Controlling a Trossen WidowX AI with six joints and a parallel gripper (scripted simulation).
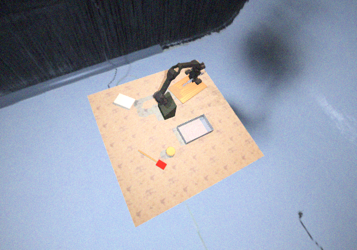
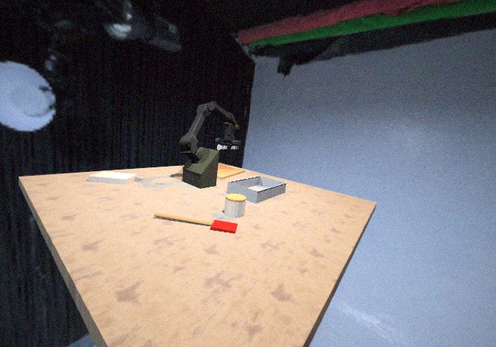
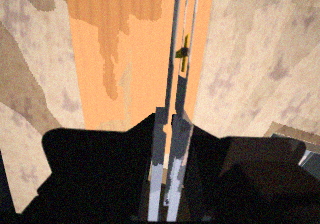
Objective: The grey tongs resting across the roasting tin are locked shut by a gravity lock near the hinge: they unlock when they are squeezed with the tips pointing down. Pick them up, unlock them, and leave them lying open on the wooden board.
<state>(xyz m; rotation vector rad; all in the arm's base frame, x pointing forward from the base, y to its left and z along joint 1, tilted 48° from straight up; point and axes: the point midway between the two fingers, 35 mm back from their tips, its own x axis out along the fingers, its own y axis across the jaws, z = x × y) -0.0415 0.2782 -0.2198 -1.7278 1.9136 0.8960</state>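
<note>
Now: the wooden board 15 cm below my gripper tip, 4 cm behind it and 1 cm to the left of it. Round my gripper tip: white flat slab (65 cm to the right, 22 cm behind, 14 cm below); yellow lock piece (5 cm to the left, 4 cm above); roasting tin (40 cm ahead, 23 cm to the right, 12 cm below).
</note>
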